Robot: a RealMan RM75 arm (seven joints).
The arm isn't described. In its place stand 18 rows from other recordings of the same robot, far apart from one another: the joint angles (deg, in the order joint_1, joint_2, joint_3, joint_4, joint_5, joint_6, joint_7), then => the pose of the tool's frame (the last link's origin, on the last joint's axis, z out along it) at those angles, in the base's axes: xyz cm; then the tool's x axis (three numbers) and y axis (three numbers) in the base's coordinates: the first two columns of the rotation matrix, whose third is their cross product.
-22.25 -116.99 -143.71 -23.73 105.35 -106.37 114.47 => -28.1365 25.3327 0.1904 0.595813 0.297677 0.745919 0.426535 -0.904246 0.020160
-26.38 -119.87 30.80 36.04 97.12 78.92 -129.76 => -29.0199 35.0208 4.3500 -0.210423 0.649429 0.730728 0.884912 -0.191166 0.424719
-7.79 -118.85 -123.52 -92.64 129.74 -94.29 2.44 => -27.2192 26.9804 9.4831 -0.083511 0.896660 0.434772 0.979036 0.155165 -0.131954
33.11 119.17 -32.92 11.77 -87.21 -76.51 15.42 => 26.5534 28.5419 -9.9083 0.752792 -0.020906 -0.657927 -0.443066 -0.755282 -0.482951
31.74 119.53 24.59 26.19 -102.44 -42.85 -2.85 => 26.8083 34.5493 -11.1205 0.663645 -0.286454 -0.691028 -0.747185 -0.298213 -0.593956
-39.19 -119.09 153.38 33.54 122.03 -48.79 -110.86 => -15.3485 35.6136 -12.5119 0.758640 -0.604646 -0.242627 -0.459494 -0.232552 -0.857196
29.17 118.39 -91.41 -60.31 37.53 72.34 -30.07 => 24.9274 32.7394 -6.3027 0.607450 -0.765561 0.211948 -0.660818 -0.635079 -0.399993
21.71 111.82 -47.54 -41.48 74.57 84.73 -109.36 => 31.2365 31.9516 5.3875 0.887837 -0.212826 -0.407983 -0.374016 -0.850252 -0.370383
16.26 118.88 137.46 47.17 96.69 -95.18 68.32 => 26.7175 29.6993 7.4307 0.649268 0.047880 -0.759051 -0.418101 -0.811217 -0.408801
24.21 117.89 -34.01 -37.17 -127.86 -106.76 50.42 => 29.7086 25.3590 0.5390 0.907307 -0.016550 -0.420143 -0.059440 -0.994239 -0.089197
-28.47 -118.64 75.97 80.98 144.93 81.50 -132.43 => -19.5669 36.0603 2.0278 0.857375 0.500689 -0.119241 0.395122 -0.788751 -0.470904
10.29 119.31 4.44 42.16 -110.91 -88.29 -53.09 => 21.7537 19.0052 -9.4781 0.854581 0.415117 -0.312040 -0.243911 -0.209627 -0.946871
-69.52 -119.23 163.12 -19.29 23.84 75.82 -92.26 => -19.2311 39.3360 -6.5445 0.883291 0.444325 -0.149576 0.439724 -0.895822 -0.064391
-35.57 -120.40 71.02 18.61 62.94 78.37 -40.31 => -19.4457 34.8660 -5.7304 0.705820 -0.133011 0.695792 0.221766 -0.891354 -0.395358
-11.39 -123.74 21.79 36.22 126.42 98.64 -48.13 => -34.7759 19.4895 -1.5906 0.829418 0.228847 0.509603 0.422192 -0.854166 -0.303569
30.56 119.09 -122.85 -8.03 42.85 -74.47 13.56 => 28.5692 36.0265 0.8355 0.609416 0.237391 -0.756477 -0.730966 -0.201322 -0.652042
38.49 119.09 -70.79 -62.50 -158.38 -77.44 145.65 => 23.0279 39.0326 0.6976 0.642131 -0.753279 0.142263 -0.562440 -0.589036 -0.580256
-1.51 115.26 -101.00 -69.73 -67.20 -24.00 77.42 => 27.8061 30.4707 -1.4730 0.787813 -0.308661 -0.532990 -0.613266 -0.473269 -0.632393
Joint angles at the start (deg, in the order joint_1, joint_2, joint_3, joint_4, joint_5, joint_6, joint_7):
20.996, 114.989, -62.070, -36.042, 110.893, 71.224, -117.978
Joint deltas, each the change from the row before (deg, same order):
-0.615, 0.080, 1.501, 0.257, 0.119, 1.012, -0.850
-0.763, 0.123, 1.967, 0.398, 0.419, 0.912, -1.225
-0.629, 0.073, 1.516, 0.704, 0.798, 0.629, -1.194
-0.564, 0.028, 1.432, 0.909, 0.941, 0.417, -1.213
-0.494, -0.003, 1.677, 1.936, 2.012, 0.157, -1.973
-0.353, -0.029, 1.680, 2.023, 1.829, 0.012, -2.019
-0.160, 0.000, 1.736, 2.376, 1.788, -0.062, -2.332
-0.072, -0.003, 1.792, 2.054, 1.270, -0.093, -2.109
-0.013, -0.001, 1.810, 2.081, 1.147, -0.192, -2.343
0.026, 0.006, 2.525, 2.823, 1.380, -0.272, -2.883
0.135, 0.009, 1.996, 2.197, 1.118, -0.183, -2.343
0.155, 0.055, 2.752, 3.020, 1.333, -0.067, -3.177
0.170, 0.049, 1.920, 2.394, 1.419, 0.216, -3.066
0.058, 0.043, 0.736, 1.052, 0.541, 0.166, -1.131
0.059, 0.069, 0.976, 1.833, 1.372, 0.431, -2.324
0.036, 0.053, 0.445, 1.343, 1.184, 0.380, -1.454
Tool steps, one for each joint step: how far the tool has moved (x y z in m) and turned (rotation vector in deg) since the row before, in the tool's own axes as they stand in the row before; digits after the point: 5 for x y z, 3 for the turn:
0.00036, -0.00174, -0.00673, 0.937, -0.928, -0.111
0.00042, -0.00331, -0.00868, 1.723, -1.227, -0.178
0.00110, -0.00309, -0.00764, 1.763, -1.092, 0.064
0.00154, -0.00360, -0.00757, 1.982, -0.974, 0.156
0.00313, -0.00551, -0.00923, 3.197, -1.361, 0.495
0.00332, -0.00581, -0.00857, 3.219, -1.090, 0.349
0.00423, -0.00550, -0.00779, 3.299, -0.904, 0.260
0.00358, -0.00526, -0.00666, 2.965, -0.640, 0.033
0.00393, -0.00509, -0.00622, 2.960, -0.433, -0.219
0.00564, -0.00637, -0.00807, 3.945, -0.383, -0.023
0.00401, -0.00463, -0.00527, 3.020, -0.330, -0.092
0.00594, -0.00496, -0.00726, 3.904, -0.308, -0.053
0.00397, -0.00301, -0.00504, 2.941, -0.460, -0.500
0.00200, -0.00059, -0.00224, 1.108, -0.119, -0.020
0.00307, -0.00092, -0.00406, 1.974, -0.350, -0.332
0.00221, -0.00024, -0.00295, 1.346, -0.240, -0.005

